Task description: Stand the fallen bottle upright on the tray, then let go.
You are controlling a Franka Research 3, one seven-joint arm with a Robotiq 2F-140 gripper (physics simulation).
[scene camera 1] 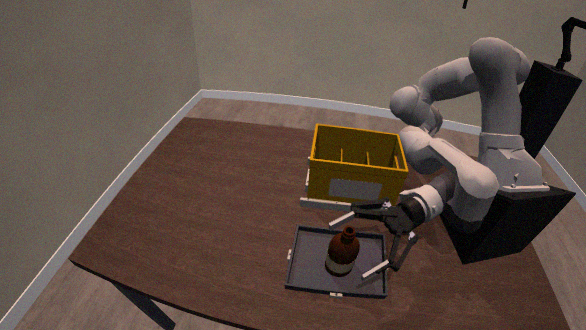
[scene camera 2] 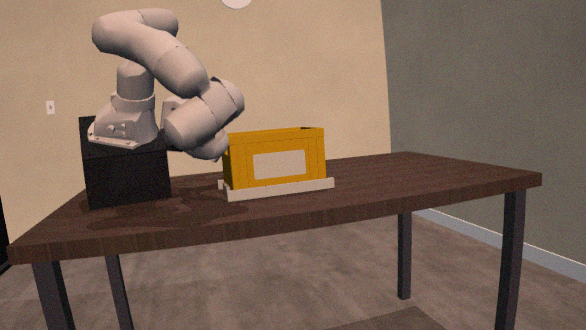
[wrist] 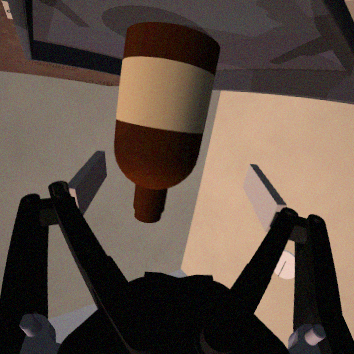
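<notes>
The brown bottle (scene camera 1: 343, 251) (wrist: 162, 105) with a cream label stands upright on the grey tray (scene camera 1: 305, 260) (wrist: 70, 53), its neck pointing up. My gripper (scene camera 1: 353, 246) (wrist: 176, 169) is open and empty, its two fingers spread wide, one on each side of the bottle and a little back from it on the robot's side. In the wrist view the bottle shows beyond the fingertips, apart from both pads. The bottle and the tray do not show in scene camera 2.
A yellow crate (scene camera 1: 357, 167) (scene camera 2: 280, 162) with dividers stands behind the tray, close to the gripper's far finger. White rails (scene camera 1: 325, 203) (scene camera 2: 280, 190) run along the crate's foot. The robot's black base block (scene camera 1: 505, 225) (scene camera 2: 127, 182) stands at the table's robot end.
</notes>
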